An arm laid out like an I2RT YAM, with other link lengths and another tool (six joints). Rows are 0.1 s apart.
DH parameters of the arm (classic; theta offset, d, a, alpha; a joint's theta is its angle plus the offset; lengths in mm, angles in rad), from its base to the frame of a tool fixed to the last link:
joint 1: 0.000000 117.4 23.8 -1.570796
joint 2: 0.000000 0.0 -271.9 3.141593
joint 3: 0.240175 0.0 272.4 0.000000
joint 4: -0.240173 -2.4 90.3 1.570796
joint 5: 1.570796 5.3 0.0 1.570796
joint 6: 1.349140 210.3 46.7 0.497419
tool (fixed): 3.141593 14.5 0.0 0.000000
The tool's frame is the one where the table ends.
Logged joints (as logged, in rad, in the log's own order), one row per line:
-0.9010, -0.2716, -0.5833, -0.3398, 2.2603, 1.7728
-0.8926, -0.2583, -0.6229, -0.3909, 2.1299, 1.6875
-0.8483, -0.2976, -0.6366, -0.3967, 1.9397, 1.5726
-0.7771, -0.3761, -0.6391, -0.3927, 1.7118, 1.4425
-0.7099, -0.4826, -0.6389, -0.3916, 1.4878, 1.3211
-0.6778, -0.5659, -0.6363, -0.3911, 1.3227, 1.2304
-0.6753, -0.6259, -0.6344, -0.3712, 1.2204, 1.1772
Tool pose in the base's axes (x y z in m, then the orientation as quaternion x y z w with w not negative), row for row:
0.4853, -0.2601, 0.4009, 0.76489, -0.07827, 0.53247, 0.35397
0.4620, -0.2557, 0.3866, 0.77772, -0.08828, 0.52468, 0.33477
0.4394, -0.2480, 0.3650, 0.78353, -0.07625, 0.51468, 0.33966
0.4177, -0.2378, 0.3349, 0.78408, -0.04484, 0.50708, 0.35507
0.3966, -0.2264, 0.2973, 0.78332, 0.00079, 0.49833, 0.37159
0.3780, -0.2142, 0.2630, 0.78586, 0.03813, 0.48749, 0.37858
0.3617, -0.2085, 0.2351, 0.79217, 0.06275, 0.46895, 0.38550
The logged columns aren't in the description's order. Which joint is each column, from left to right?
Columns, left to right: joint 4, joint 6, joint 1, joint 5, joint 3, joint 2.
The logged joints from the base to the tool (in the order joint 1, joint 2, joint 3, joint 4, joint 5, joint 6), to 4 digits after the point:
-0.5833, 1.7728, 2.2603, -0.9010, -0.3398, -0.2716
-0.6229, 1.6875, 2.1299, -0.8926, -0.3909, -0.2583
-0.6366, 1.5726, 1.9397, -0.8483, -0.3967, -0.2976
-0.6391, 1.4425, 1.7118, -0.7771, -0.3927, -0.3761
-0.6389, 1.3211, 1.4878, -0.7099, -0.3916, -0.4826
-0.6363, 1.2304, 1.3227, -0.6778, -0.3911, -0.5659
-0.6344, 1.1772, 1.2204, -0.6753, -0.3712, -0.6259

